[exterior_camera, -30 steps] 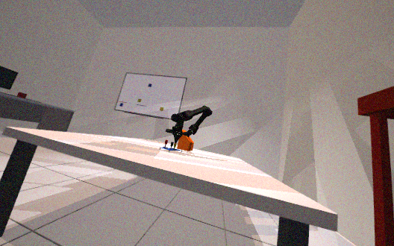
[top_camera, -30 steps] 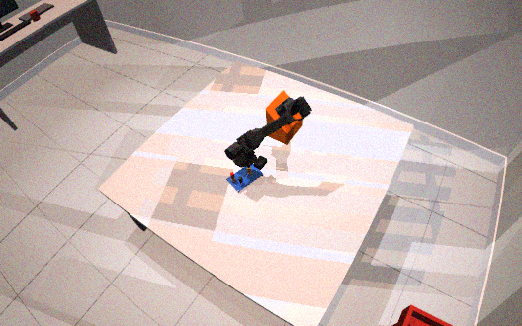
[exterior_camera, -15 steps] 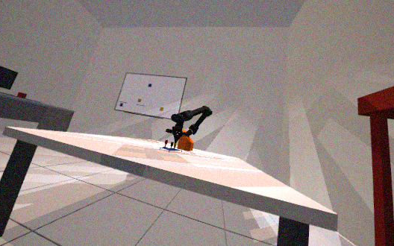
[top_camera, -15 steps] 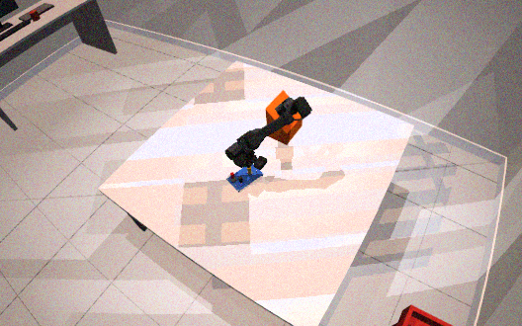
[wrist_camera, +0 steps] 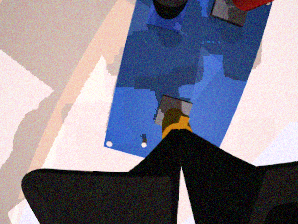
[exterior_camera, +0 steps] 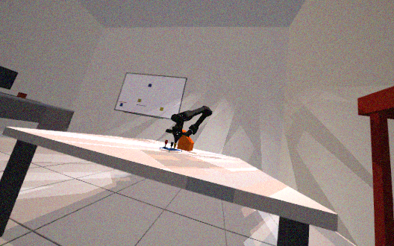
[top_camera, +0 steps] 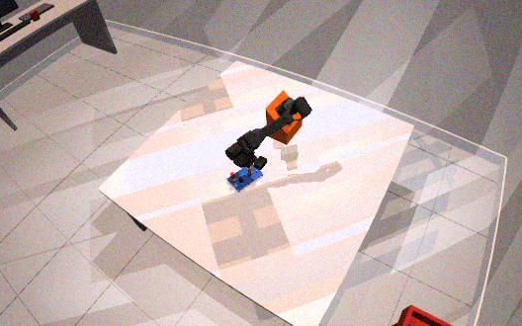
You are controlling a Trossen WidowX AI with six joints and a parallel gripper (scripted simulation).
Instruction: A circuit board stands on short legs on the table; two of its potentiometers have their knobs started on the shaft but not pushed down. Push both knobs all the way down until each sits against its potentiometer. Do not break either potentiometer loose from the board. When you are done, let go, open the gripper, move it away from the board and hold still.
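The yellow knob is 10 mm below my gripper tip.
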